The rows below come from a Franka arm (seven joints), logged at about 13 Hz.
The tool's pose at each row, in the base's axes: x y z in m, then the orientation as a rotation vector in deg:
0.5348 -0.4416 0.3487 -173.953 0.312 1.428
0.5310 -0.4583 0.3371 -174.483 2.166 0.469
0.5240 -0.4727 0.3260 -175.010 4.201 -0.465
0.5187 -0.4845 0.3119 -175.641 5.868 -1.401
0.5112 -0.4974 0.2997 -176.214 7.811 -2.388
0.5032 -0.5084 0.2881 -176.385 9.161 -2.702
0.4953 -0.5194 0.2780 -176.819 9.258 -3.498
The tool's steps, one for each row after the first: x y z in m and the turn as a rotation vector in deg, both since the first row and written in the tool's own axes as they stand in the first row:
-0.0036 0.0178 0.0098 -0.527 0.696 1.185
-0.0103 0.0334 0.0195 -1.077 1.378 2.482
-0.0154 0.0466 0.0323 -1.749 2.044 3.531
-0.0226 0.0607 0.0432 -2.394 2.748 4.750
-0.0304 0.0729 0.0537 -2.625 2.996 5.611
-0.0381 0.0850 0.0627 -3.076 3.510 5.636

